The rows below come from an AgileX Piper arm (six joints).
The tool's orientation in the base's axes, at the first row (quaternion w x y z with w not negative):
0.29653 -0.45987 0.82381 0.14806
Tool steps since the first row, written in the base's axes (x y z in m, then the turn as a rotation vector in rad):
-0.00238 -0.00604 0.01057 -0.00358 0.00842 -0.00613
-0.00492 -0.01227 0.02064 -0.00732 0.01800 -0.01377
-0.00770 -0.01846 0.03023 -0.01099 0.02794 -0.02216
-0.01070 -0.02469 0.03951 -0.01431 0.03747 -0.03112
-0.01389 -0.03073 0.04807 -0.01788 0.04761 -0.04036
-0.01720 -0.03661 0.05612 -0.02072 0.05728 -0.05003
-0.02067 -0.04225 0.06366 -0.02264 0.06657 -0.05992
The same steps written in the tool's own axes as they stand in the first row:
-0.00160 -0.00151 -0.01221 -0.00037 0.00769 0.00787
-0.00270 -0.00298 -0.02418 -0.00052 0.01618 0.01747
-0.00343 -0.00420 -0.03584 -0.00046 0.02483 0.02785
-0.00385 -0.00525 -0.04736 0.00008 0.03297 0.03860
-0.00387 -0.00602 -0.05828 0.00049 0.04166 0.04979
-0.00364 -0.00659 -0.06877 0.00120 0.04950 0.06133
-0.00318 -0.00688 -0.07879 0.00192 0.05636 0.07317

